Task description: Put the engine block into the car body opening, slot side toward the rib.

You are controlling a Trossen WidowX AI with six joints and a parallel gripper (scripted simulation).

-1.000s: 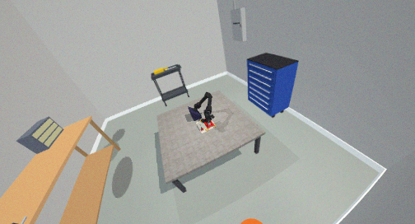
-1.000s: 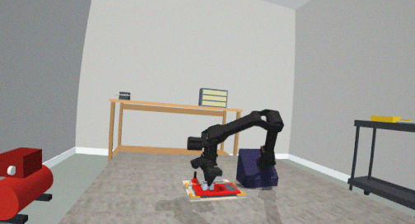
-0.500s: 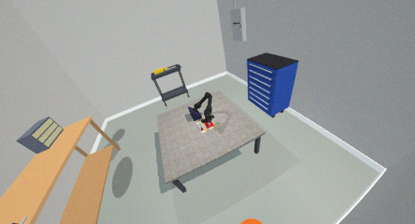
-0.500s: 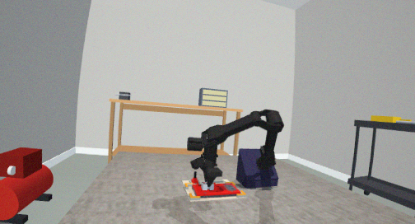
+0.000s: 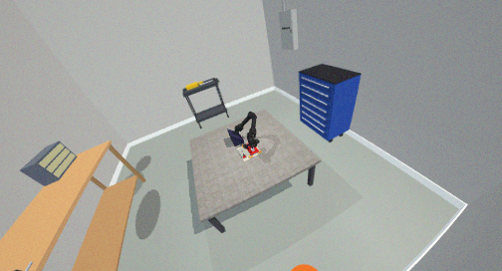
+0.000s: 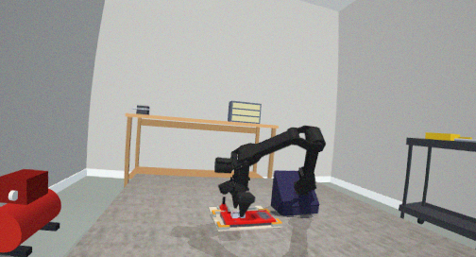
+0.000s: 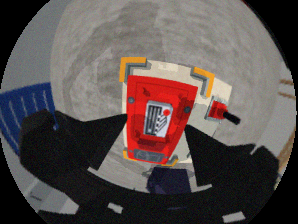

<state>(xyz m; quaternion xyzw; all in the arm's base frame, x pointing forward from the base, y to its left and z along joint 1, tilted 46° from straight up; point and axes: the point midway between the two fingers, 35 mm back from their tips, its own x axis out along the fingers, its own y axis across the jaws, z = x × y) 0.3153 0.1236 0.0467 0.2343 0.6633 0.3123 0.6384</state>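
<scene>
My gripper tip is now 20 mm above the grey engine block.
</scene>
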